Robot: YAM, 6 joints.
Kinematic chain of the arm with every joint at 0, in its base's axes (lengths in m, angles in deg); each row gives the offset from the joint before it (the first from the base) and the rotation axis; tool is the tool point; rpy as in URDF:
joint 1: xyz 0 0 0.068 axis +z
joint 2: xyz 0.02 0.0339 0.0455 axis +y
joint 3: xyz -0.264 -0.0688 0 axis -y
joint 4: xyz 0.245 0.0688 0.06 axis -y
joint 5: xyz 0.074 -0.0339 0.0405 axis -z
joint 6: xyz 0.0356 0 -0.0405 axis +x
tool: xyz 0 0 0 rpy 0 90 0
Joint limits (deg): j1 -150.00..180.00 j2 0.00..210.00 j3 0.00..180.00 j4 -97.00..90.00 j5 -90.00..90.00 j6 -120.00..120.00
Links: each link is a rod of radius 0.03 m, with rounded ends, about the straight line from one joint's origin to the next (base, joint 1, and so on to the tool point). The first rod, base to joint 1, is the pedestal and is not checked.
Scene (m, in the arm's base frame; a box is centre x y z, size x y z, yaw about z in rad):
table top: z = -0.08
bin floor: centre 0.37 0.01 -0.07 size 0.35 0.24 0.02 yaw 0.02
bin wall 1: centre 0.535 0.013 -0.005 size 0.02 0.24 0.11 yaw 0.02
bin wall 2: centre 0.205 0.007 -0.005 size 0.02 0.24 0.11 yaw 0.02
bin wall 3: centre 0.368 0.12 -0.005 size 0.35 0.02 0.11 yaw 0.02
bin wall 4: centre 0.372 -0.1 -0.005 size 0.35 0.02 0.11 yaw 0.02
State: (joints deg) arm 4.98 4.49 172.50 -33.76 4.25 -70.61
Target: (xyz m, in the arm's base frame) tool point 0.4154 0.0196 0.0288
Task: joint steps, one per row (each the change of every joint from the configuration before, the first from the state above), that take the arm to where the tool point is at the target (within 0.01 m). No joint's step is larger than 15 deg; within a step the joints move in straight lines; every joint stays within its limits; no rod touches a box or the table.
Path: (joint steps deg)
1: -0.22 14.87 -9.40 -0.85 -0.06 0.00
2: -0.22 14.87 -9.41 -0.85 -0.07 0.00
3: -0.21 14.87 -9.40 -0.85 -0.06 0.00
4: -0.22 14.87 -9.41 -0.85 -0.07 0.00
5: -0.22 14.87 -9.40 -0.84 -0.06 0.00
6: -0.22 14.87 -9.41 -0.85 -0.07 0.00
7: -0.22 14.88 -9.40 -0.85 -0.06 0.00
8: -0.22 14.87 -9.40 -0.85 -0.07 0.00
9: -0.21 14.87 -9.41 -0.85 -0.06 0.00

